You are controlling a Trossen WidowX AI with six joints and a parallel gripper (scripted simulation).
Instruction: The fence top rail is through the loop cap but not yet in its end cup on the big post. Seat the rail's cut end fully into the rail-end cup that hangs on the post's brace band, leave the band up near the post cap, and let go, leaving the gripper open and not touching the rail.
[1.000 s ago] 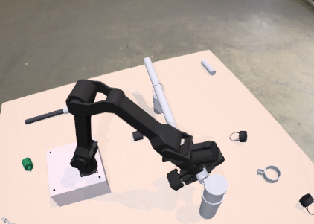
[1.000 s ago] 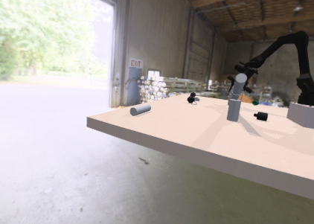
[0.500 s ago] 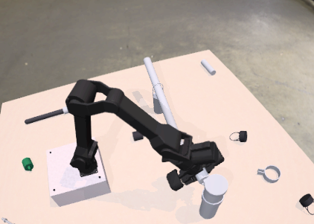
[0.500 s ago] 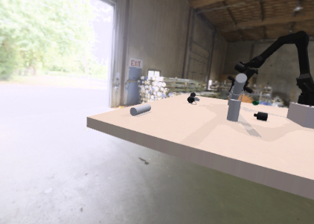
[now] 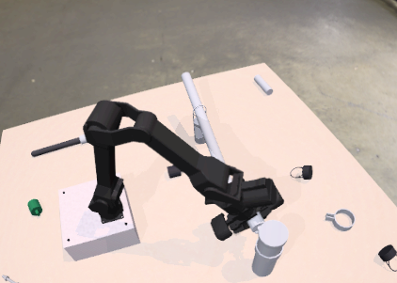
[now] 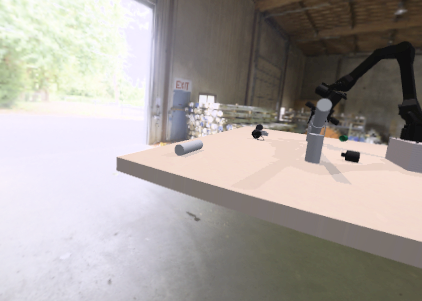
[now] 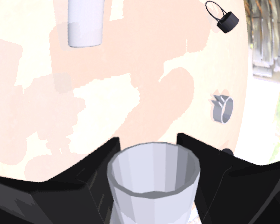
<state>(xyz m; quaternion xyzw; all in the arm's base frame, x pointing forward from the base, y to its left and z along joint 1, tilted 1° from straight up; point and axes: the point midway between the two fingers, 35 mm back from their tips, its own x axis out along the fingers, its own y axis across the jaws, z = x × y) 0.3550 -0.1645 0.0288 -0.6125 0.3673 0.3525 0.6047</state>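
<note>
My gripper tip is 3 cm below the rail-end cup, 2 cm to the left of it and 2 cm past it. The rest, counted from my gripper tip: line post (44 cm to the left, 1 cm behind, 1 cm above); then short tube (65 cm to the left, 35 cm ahead, 8 cm below).
</note>
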